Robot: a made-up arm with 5 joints.
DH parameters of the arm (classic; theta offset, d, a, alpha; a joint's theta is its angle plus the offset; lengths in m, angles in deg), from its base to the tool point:
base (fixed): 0 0 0.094 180
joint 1: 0 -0.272 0.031 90
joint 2: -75.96 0 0.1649 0
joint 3: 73.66 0 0.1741 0
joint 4: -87.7 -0.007 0 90
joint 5: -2.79 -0.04 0 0
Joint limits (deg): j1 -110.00..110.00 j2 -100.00..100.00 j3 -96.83..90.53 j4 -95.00..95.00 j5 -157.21..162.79
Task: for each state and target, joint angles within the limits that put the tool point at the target. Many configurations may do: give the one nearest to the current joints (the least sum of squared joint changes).
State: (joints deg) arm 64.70 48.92 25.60 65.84 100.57
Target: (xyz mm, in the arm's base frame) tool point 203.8 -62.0 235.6
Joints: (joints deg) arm 26.27 15.56 59.65 85.27 100.57
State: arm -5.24 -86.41 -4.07 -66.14 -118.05
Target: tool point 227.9 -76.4 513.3
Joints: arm 27.11 -34.11 20.28 -58.19 -118.05
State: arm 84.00 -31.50 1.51 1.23 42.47
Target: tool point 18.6 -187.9 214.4
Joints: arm 109.88 18.42 48.96 8.92 42.47
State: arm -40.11 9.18 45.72 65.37 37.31
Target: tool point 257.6 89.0 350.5
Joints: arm -30.70 -19.05 36.60 70.25 37.31
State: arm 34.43 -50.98 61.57 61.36 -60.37
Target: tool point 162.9 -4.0 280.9
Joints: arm -2.50 -57.21 84.00 74.69 -60.37
